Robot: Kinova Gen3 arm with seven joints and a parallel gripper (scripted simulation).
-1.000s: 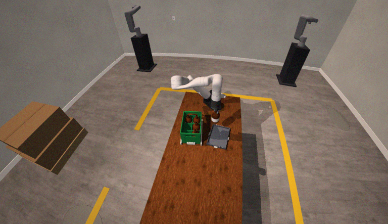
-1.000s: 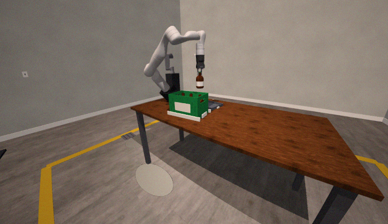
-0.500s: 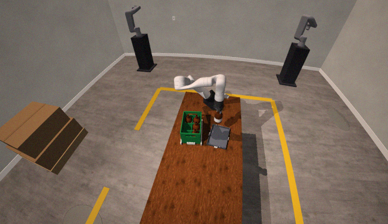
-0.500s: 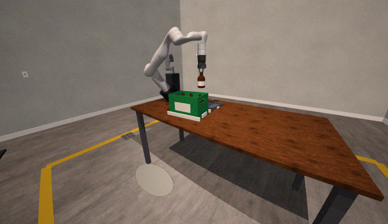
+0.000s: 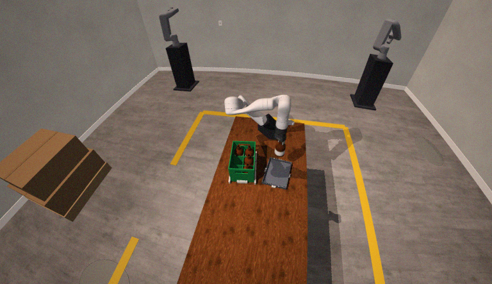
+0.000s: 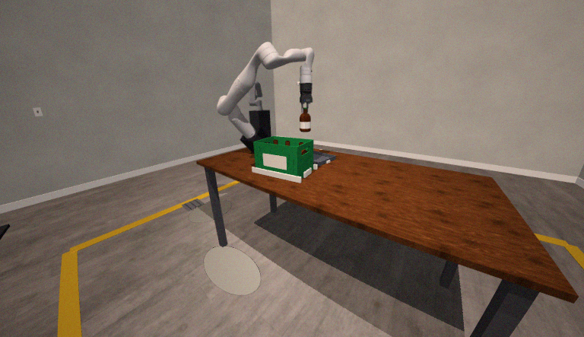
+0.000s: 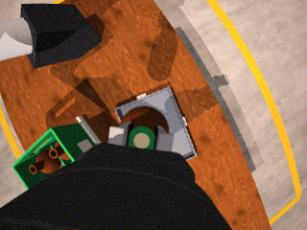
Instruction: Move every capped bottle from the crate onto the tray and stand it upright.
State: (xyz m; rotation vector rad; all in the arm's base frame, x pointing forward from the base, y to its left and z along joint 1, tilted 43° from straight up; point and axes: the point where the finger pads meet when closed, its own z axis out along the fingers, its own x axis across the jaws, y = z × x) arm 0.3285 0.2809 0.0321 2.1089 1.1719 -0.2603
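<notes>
Right now the capped bottle is 60 mm below my hand. Round my hand: green crate: 270 mm to the right, 240 mm below, 60 mm ahead; then grey tray: 310 mm below, 60 mm ahead, 10 mm to the left.
</notes>
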